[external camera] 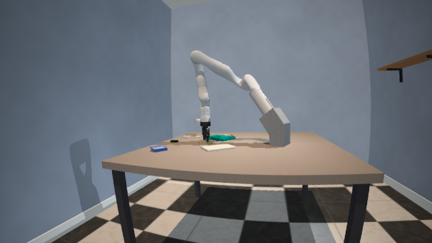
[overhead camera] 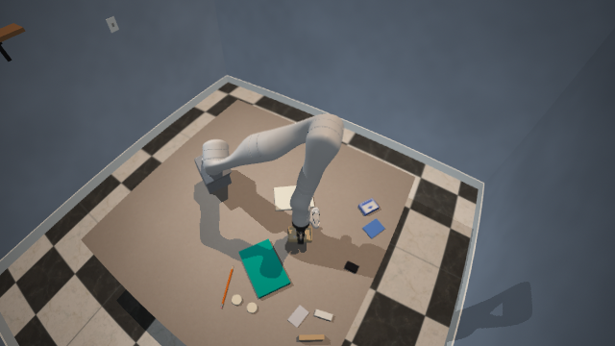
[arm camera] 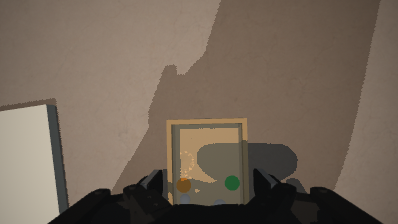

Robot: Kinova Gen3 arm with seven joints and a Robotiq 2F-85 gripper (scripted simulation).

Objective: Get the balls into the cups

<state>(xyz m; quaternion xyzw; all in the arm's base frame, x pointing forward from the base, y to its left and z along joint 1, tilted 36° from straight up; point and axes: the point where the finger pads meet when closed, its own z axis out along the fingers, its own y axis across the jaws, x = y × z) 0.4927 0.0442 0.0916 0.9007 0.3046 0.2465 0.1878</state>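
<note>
The covered wooden puzzle is 2 cm below my hand. Round my hand: teal book: 22 cm to the right, 4 cm behind, 1 cm below; then cream pad: 16 cm to the left, 14 cm behind, 2 cm below; then black block: 28 cm ahead, 1 cm to the right, 1 cm below.
</note>
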